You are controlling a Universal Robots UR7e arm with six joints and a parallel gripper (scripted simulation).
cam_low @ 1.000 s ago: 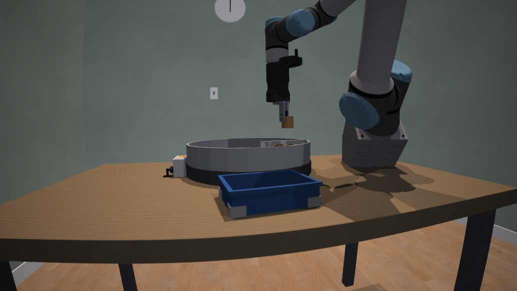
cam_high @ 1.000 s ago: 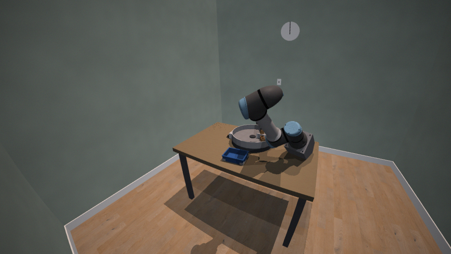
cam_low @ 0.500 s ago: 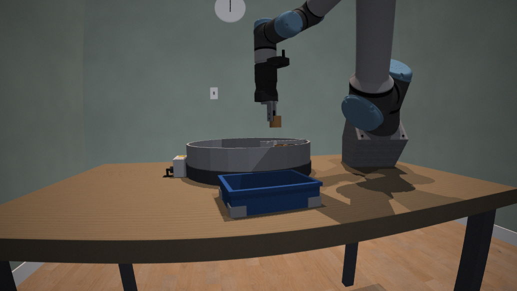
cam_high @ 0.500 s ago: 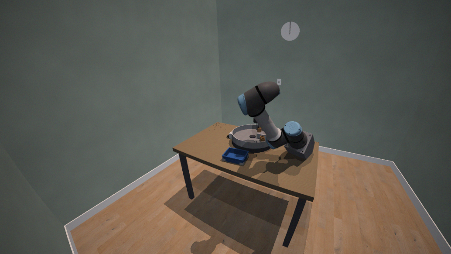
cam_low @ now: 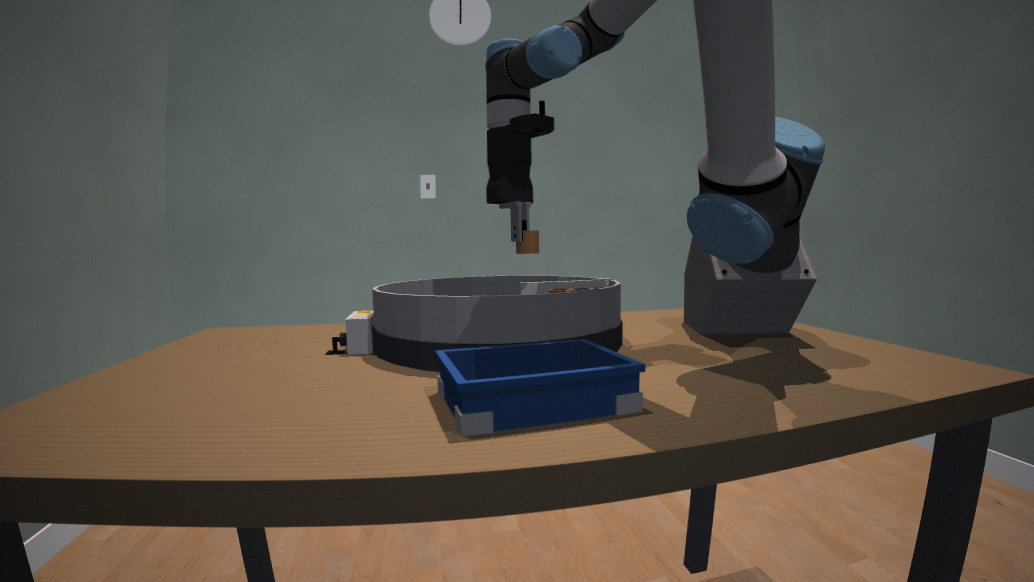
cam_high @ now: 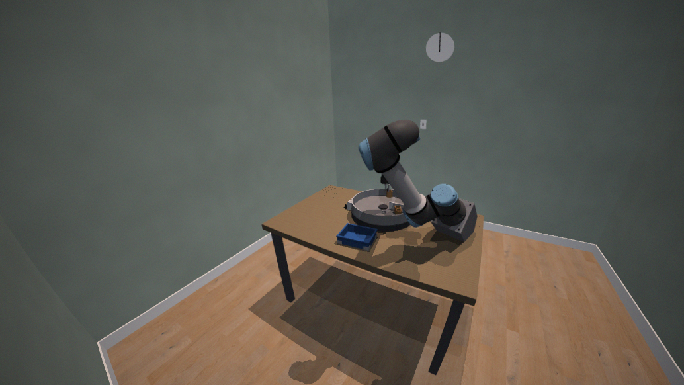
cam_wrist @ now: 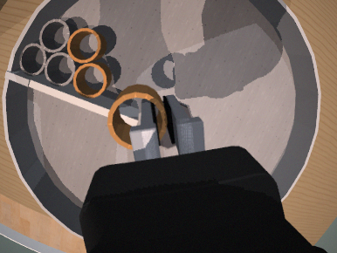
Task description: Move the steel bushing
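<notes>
Now: hand 3 cm short of the grey round turntable, 4 cm to the left of it and 14 cm above it. The rest, counted from my hand: blue crate (6 cm ahead, 30 cm to the left, 17 cm below).
</notes>
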